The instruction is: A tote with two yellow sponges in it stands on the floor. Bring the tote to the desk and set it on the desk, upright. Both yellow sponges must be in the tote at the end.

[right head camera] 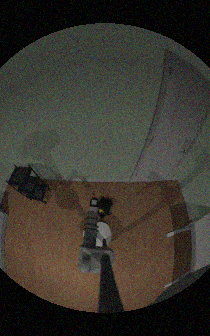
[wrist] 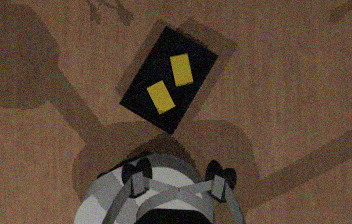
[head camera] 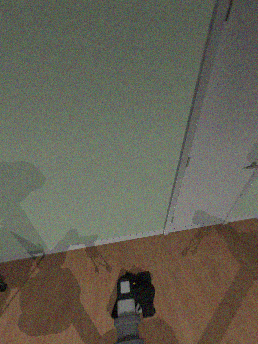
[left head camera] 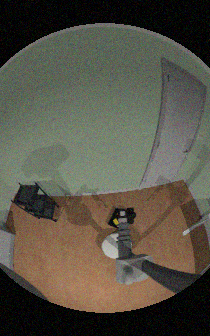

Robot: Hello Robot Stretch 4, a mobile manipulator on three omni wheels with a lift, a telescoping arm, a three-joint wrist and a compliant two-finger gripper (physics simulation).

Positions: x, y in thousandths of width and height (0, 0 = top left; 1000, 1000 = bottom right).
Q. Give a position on a grey door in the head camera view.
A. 808, 545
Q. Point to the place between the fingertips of my gripper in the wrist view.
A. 507, 770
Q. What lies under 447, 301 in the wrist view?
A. A black tote.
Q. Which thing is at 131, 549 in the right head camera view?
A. A dark chair-like frame.
